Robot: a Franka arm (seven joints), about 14 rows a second.
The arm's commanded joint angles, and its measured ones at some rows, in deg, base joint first. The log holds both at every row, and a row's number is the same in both.
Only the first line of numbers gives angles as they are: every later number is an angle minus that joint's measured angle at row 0.
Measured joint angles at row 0: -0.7 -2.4 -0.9 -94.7 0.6 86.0 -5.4
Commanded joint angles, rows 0 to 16: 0.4 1.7 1.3 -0.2 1.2 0.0 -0.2; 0.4 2.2 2.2 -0.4 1.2 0.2 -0.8; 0.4 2.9 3.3 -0.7 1.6 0.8 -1.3; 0.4 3.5 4.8 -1.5 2.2 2.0 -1.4; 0.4 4.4 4.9 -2.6 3.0 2.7 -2.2; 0.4 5.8 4.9 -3.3 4.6 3.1 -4.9; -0.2 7.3 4.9 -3.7 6.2 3.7 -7.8; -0.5 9.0 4.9 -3.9 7.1 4.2 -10.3; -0.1 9.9 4.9 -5.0 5.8 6.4 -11.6; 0.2 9.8 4.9 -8.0 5.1 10.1 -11.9; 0.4 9.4 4.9 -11.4 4.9 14.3 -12.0; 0.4 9.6 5.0 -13.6 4.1 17.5 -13.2; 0.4 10.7 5.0 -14.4 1.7 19.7 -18.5; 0.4 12.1 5.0 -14.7 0.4 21.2 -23.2; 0.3 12.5 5.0 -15.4 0.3 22.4 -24.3; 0.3 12.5 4.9 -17.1 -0.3 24.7 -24.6; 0.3 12.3 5.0 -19.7 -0.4 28.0 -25.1
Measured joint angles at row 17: 0.3 13.0 5.1 -16.0 0.5 23.5 -22.7
